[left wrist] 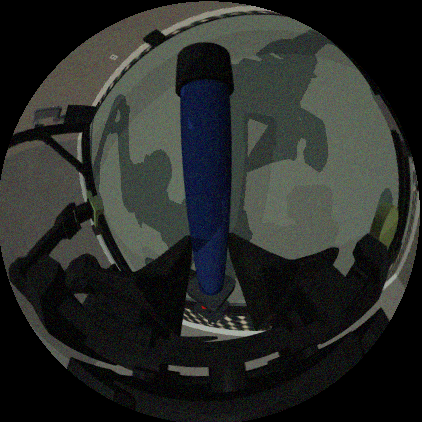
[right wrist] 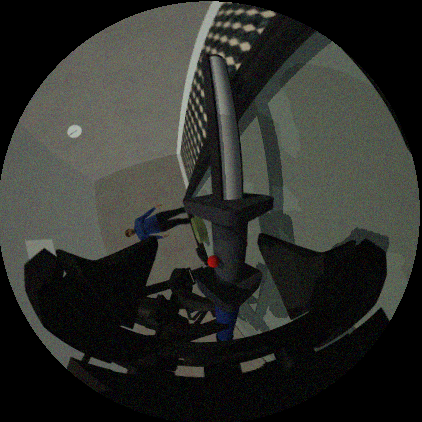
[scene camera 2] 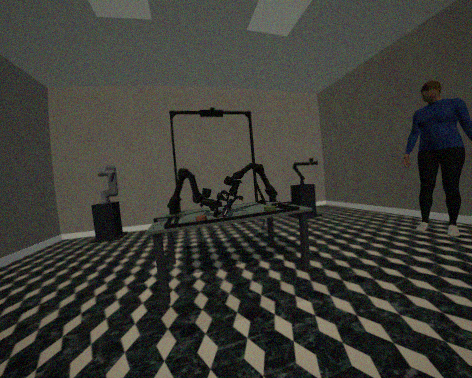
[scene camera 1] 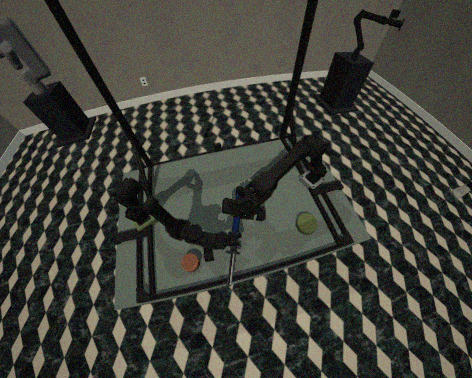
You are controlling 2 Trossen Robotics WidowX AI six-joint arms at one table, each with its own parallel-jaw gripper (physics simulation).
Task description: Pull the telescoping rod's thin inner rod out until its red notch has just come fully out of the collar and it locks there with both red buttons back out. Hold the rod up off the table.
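The telescoping rod hangs tilted above the table (scene camera 1: 272,176). Its blue outer tube (scene camera 1: 235,223) (left wrist: 206,177) has a black end cap (left wrist: 203,66). My left gripper (scene camera 1: 239,207) (left wrist: 209,238) is shut on the blue tube near the grey collar (left wrist: 209,302) (right wrist: 233,240). My right gripper (scene camera 1: 233,243) (right wrist: 208,240) is open, with its fingers on either side of the collar. One red button (right wrist: 212,261) shows on the collar. The thin silver inner rod (scene camera 1: 231,269) (right wrist: 228,133) sticks out past the collar toward the table's front edge.
An orange disc (scene camera 1: 189,262) lies at the front left of the table and a green disc (scene camera 1: 306,223) at the right. Black frame posts (scene camera 1: 294,82) rise from the table's back corners. A person (scene camera 2: 416,150) stands far off at the right.
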